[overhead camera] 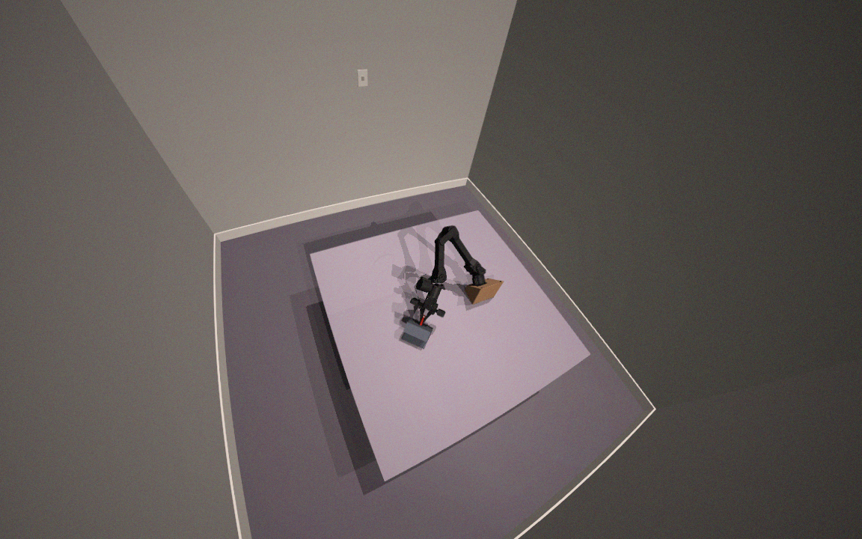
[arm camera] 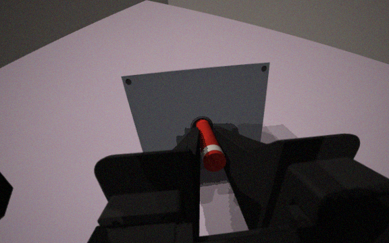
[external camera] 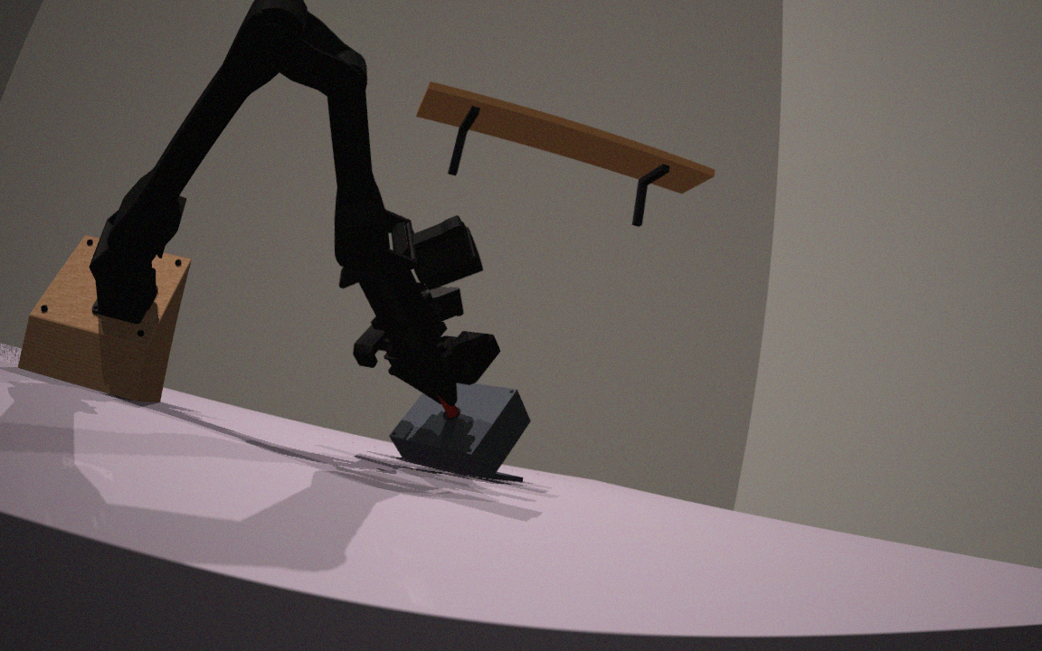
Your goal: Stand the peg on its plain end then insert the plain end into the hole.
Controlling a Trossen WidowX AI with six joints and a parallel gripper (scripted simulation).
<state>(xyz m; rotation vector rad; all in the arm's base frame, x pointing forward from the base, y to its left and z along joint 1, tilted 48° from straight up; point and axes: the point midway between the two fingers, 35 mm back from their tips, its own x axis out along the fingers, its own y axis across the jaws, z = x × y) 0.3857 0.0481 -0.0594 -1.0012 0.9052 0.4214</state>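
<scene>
Now: gripper tip 1 cm past the red peg, 1 cm to the left of it and 1 cm below it. Round my gripper tip: grey sloped panel (2 cm ahead, 2 cm to the left, 3 cm below).
</scene>
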